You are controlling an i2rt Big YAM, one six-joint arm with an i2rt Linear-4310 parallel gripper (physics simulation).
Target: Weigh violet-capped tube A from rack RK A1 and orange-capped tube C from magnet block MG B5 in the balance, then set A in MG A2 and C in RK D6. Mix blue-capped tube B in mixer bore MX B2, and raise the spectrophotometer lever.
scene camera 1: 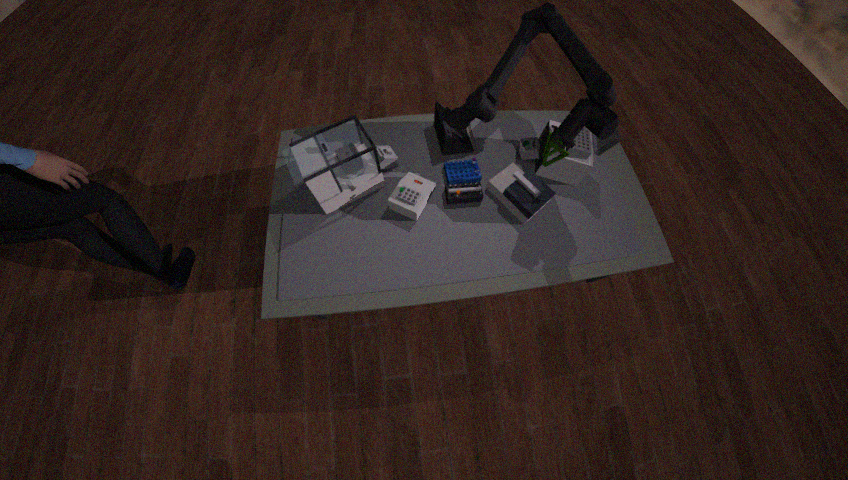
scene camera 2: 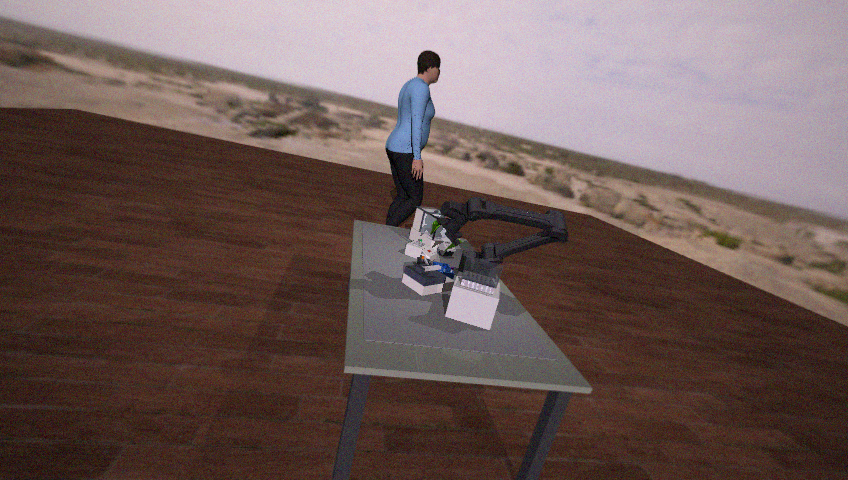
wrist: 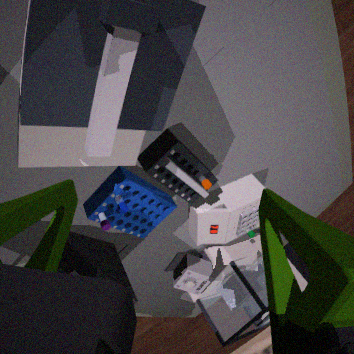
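Where they show: gripper, between the fingertips: (scene camera 1: pixel 543 161) (scene camera 2: pixel 438 242) (wrist: pixel 165 194); arm's base, origin of its link: (scene camera 1: pixel 454 123).
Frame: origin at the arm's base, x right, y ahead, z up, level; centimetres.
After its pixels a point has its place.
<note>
My gripper (scene camera 1: pixel 550 159) @(y 29.2, x -24.9, z 15.3 cm) (wrist: pixel 165 194) @(y 29.2, x -24.9, z 15.3 cm) is open and empty, above the table. Violet-capped tube A (wrist: pixel 105 225) @(y 16.8, x -7.3, z -1.3 cm) stands in a corner of the blue rack (scene camera 1: pixel 462 172) @(y 21.3, x -2.5, z -4.0 cm) (wrist: pixel 107 190) @(y 20.0, x -9.2, z -4.6 cm). A blue cap (wrist: pixel 123 204) @(y 20.9, x -8.0, z -1.6 cm), apparently tube B's, shows in that rack. Orange-capped tube C (scene camera 1: pixel 458 192) @(y 31.9, x -0.1, z -1.1 cm) (wrist: pixel 206 184) @(y 31.6, x -0.4, z -1.1 cm) is in the black magnet block (scene camera 1: pixel 467 200) @(y 33.0, x -3.8, z -4.7 cm) (wrist: pixel 161 145) @(y 30.0, x -9.2, z -4.7 cm) beside the rack. The glass-walled balance (scene camera 1: pixel 324 189) @(y 35.6, x 44.1, z 6.4 cm) (wrist: pixel 232 310) @(y 18.7, x 31.5, z 9.4 cm) stands at the table's far left in scene camera 1. A navy-topped white instrument (scene camera 1: pixel 510 205) @(y 34.9, x -19.4, z -4.0 cm) (wrist: pixel 55 145) @(y 21.4, x -21.2, z -2.2 cm) carries a pale bar (scene camera 1: pixel 526 184) @(y 30.2, x -23.6, z 3.0 cm) (wrist: pixel 112 95) @(y 29.8, x -24.2, z 3.1 cm), possibly the spectrophotometer lever, lying low.
A white keypad instrument (scene camera 1: pixel 410 196) @(y 33.9, x 16.5, z -1.0 cm) (wrist: pixel 214 220) @(y 28.7, x 11.5, z -1.8 cm) stands between the blue rack and the balance. A white box with a grid top (scene camera 1: pixel 586 139) @(y 13.4, x -48.0, z 10.3 cm) (scene camera 2: pixel 471 306) @(y 14.6, x -52.5, z 0.7 cm) and a small grey device (scene camera 1: pixel 528 147) @(y 10.7, x -29.0, z 0.1 cm) are near the arm's wrist. A person (scene camera 2: pixel 409 127) stands beyond the table.
</note>
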